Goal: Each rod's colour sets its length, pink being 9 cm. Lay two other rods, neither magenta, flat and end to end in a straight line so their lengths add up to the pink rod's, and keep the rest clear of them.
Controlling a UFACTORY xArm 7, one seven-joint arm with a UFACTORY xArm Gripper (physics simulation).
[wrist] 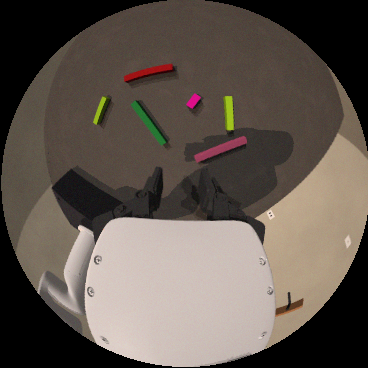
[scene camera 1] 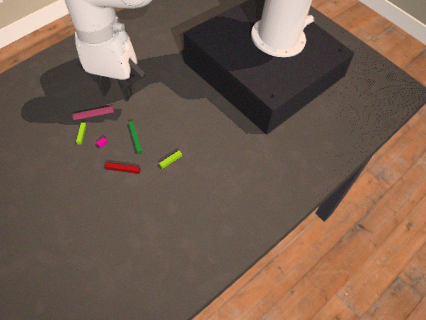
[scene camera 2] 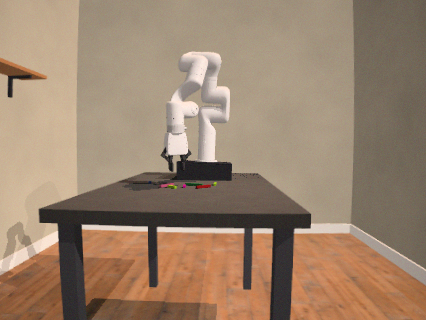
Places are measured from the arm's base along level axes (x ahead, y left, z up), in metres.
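Where they show: gripper, fingertip midpoint: (wrist: 180,177) (scene camera 1: 117,93) (scene camera 2: 177,170); arm's base, link origin: (scene camera 1: 278,38) (scene camera 2: 206,161).
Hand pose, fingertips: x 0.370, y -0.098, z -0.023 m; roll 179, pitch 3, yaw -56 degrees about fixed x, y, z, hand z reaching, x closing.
Note:
Things, the pixels of their top centre, and the offset from my fingertips. Level surfaces: height alone.
- pink rod, top centre: (wrist: 220,149) (scene camera 1: 92,111) 0.053 m ahead, 0.035 m right, 0.053 m down
- second lime rod, top centre: (scene camera 1: 170,158) (wrist: 98,110) 0.010 m back, 0.169 m left, 0.053 m down
- green rod, top centre: (wrist: 147,122) (scene camera 1: 134,135) 0.016 m ahead, 0.078 m left, 0.053 m down
- red rod, top centre: (wrist: 146,71) (scene camera 1: 122,166) 0.078 m ahead, 0.125 m left, 0.053 m down
- short magenta rod, top centre: (wrist: 193,100) (scene camera 1: 101,141) 0.079 m ahead, 0.045 m left, 0.053 m down
- tiny blue piece, top centre: (scene camera 2: 150,181) 0.038 m back, 0.133 m right, 0.053 m down
- dark table, surface height: 0.063 m down
The pink rod (scene camera 1: 93,113) (wrist: 221,149) lies flat in the arm's shadow. One lime rod (scene camera 1: 81,133) (wrist: 229,113) lies near it, apart. A second lime rod (scene camera 1: 170,159) (wrist: 101,111) lies beyond the green rod (scene camera 1: 135,137) (wrist: 148,123). The red rod (scene camera 1: 122,168) (wrist: 149,72) and the short magenta rod (scene camera 1: 102,142) (wrist: 194,101) lie flat and separate. A tiny blue piece (scene camera 2: 150,182) shows left of the pink rod in scene camera 2. My gripper (scene camera 1: 115,95) (scene camera 2: 177,168) (wrist: 180,177) is open and empty above the table, on the robot-base side of the rods.
The black base block (scene camera 1: 230,82) (scene camera 2: 205,170) (wrist: 86,195) carries the arm and stands to one side of the rods. The dark table (scene camera 1: 150,240) (scene camera 2: 175,205) has its near long edge at lower right in scene camera 1. A wall shelf (scene camera 2: 22,70) is at far left.

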